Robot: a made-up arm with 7 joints.
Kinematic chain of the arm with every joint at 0, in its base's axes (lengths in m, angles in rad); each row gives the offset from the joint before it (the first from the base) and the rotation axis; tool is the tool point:
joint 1: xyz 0 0 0.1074 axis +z
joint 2: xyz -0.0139 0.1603 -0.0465 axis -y
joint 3: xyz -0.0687 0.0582 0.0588 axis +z
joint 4: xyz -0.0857 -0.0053 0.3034 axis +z
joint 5: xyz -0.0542 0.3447 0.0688 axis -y
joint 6: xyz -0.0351 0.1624 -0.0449 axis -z
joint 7: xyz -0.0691 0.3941 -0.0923 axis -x
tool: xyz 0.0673 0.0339 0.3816
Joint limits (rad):
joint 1: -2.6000..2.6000
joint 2: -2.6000..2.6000
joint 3: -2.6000..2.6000
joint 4: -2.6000..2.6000
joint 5: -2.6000..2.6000
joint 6: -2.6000..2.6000
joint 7: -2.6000..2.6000
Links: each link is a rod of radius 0.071 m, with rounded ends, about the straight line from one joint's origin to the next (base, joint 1, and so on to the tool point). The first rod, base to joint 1, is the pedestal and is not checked.
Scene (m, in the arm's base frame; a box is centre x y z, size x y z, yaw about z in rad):
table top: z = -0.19
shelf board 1: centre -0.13 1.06 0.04 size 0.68 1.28 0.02 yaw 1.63
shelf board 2: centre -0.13 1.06 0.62 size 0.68 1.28 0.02 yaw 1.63
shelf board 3: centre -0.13 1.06 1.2 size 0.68 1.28 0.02 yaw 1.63
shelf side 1: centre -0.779 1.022 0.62 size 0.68 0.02 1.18 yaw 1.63
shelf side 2: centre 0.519 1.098 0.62 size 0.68 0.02 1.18 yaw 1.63
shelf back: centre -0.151 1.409 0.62 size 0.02 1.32 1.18 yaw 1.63
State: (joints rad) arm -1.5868 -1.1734 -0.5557 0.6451 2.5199 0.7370 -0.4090
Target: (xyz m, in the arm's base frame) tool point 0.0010 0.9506 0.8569
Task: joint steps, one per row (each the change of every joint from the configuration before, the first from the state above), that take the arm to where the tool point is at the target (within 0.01 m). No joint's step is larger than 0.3 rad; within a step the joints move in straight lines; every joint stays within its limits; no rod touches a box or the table.
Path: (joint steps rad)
1: 0.2122 0.2295 0.2747 -0.0163 -0.2166 0.2702 0.1643
2: 0.2123 0.2295 0.2748 -0.0164 -0.2167 0.2701 0.1642
3: 0.2122 0.2294 0.2747 -0.0163 -0.2166 0.2702 0.1643
4: 0.0029 0.0051 -0.1573 0.1318 0.2180 -0.2952 -0.0170
5: 0.0030 0.0051 -0.1574 0.1318 0.2179 -0.2952 -0.0169
6: 0.0029 0.0051 -0.1573 0.1319 0.2179 -0.2952 -0.0170

